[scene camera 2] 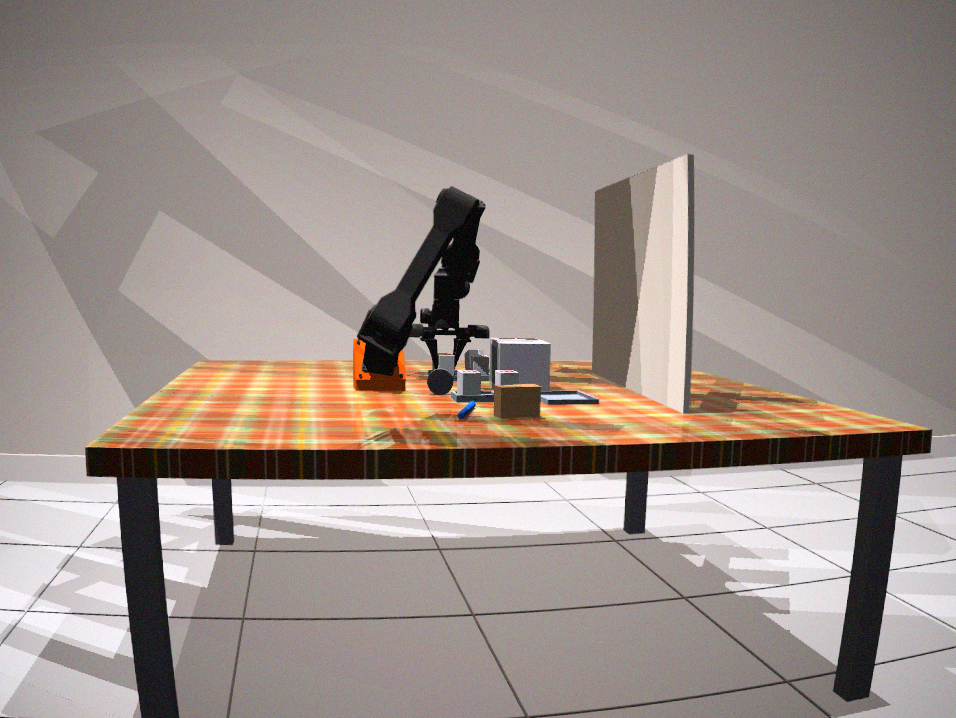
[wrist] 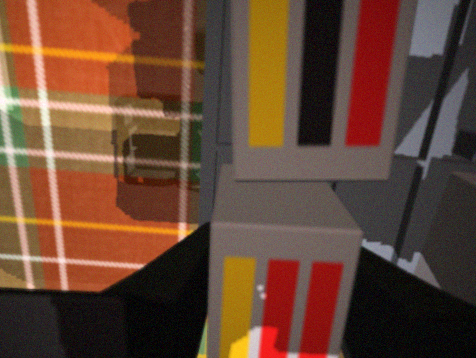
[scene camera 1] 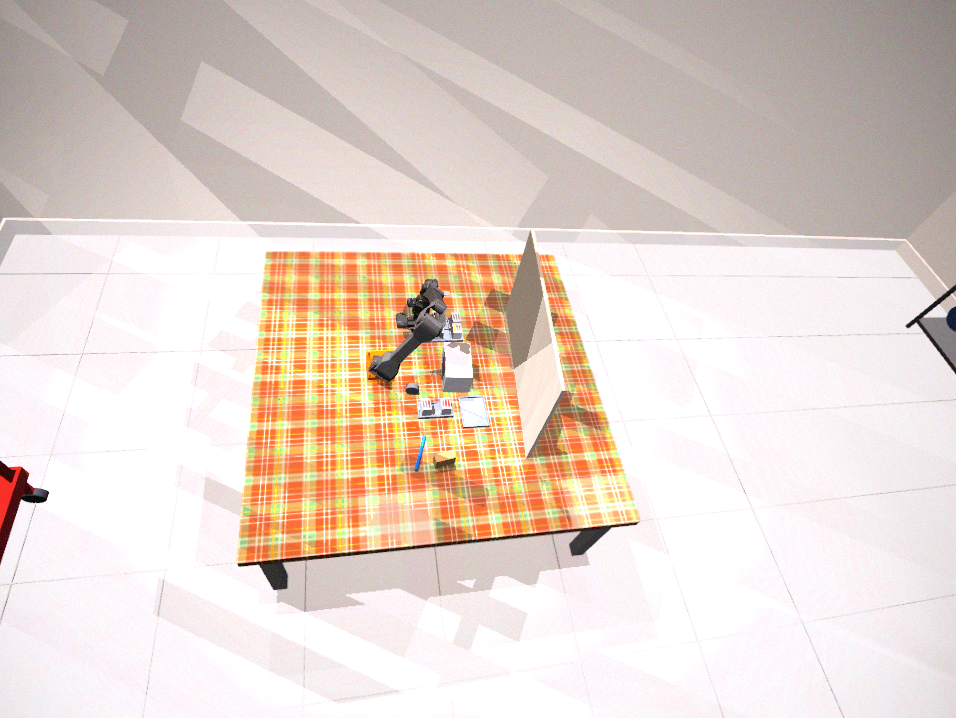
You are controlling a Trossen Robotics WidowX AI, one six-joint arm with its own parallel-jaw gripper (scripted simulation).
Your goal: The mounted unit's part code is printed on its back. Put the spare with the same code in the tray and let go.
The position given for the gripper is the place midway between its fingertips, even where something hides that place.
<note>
In view: the gripper (scene camera 2: pixel 444 370), a small cardboard box (scene camera 2: pixel 510 401), a mounted unit (scene camera 2: pixel 530 357), a flat blue-grey tray (scene camera 1: pixel 473 410) and a tall beige panel (scene camera 1: pixel 540 386).
The gripper shows as well in the wrist view (wrist: pixel 267 238). The mounted unit also shows in scene camera 1 (scene camera 1: pixel 457 374). The flat blue-grey tray also shows in scene camera 2 (scene camera 2: pixel 547 397). The wrist view does not show the small cardboard box: it is out of frame.
</note>
